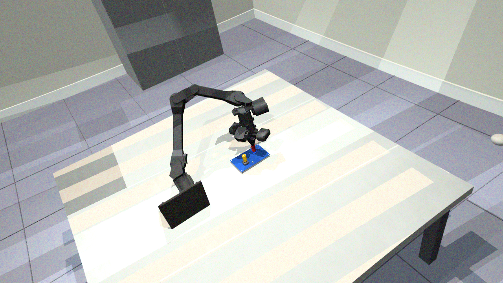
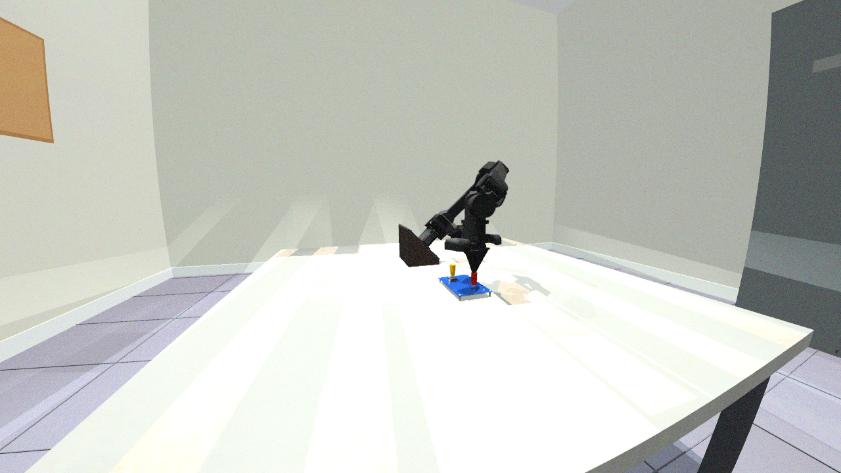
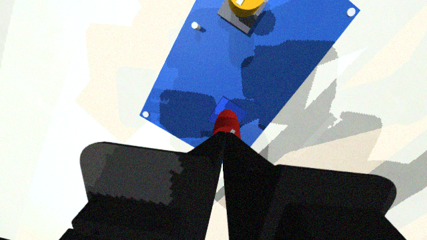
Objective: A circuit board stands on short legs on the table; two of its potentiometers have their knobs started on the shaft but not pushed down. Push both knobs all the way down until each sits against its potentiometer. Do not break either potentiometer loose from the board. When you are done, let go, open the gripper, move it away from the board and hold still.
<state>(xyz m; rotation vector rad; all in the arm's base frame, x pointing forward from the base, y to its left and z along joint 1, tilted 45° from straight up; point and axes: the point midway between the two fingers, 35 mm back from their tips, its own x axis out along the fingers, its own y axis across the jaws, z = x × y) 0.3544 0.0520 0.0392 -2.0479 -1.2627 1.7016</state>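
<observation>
The red knob is 10 mm below my gripper tip. Also, from my gripper tip: yellow knob: 70 mm behind, 40 mm to the right, 10 mm below.
</observation>
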